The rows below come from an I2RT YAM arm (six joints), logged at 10 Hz.
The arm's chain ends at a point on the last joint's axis. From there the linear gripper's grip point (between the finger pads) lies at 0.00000 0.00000 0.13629 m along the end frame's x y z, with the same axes.
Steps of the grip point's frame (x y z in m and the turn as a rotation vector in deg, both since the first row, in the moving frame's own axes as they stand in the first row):
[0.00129 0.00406 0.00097 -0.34 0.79 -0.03]
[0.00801 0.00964 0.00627 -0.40 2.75 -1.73]
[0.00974 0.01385 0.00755 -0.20 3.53 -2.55]
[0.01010 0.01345 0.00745 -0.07 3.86 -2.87]
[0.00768 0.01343 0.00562 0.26 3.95 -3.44]
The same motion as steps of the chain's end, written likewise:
[-0.00059 0.00325 0.00099 -0.34 0.79 -0.03]
[0.00146 0.00879 0.00643 -0.40 2.75 -1.73]
[0.00134 0.01356 0.00781 -0.20 3.53 -2.55]
[0.00092 0.01351 0.00776 -0.07 3.86 -2.87]
[-0.00168 0.01433 0.00595 0.26 3.95 -3.44]

